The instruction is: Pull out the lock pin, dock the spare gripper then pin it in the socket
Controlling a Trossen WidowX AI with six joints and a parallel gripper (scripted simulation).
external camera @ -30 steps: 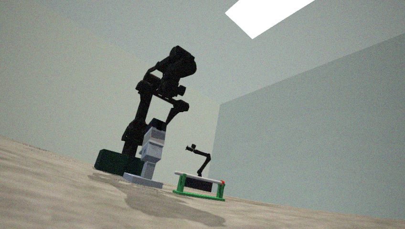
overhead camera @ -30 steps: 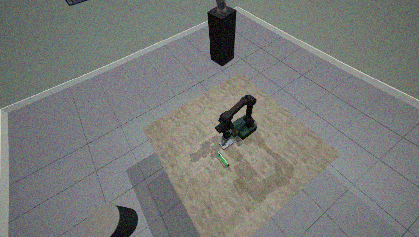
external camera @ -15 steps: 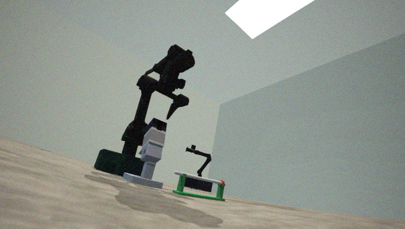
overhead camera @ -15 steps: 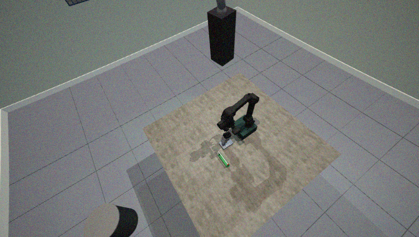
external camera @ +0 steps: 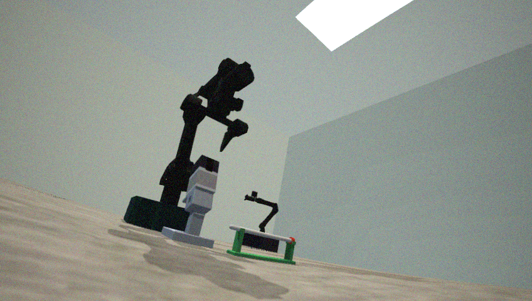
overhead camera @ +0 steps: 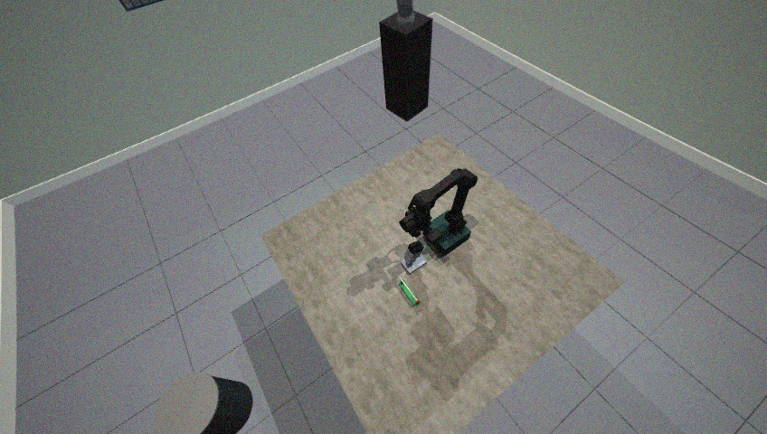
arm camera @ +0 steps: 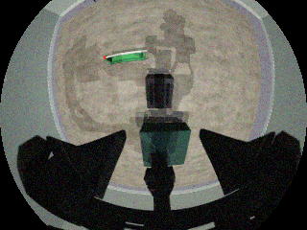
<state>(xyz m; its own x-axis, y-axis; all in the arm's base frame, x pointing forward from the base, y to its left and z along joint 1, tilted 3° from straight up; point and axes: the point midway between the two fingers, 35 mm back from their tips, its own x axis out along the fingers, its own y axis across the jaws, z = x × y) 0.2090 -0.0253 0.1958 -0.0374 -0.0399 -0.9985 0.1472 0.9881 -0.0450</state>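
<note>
Right now the rack is 21 cm below my gripper tip, 19 cm ahead of it and 9 cm to the left of it. Also, from my gripper tip: socket 18 cm below, 6 cm ahead; then spare gripper 11 cm below, 6 cm ahead, 1 cm to the right.
</note>
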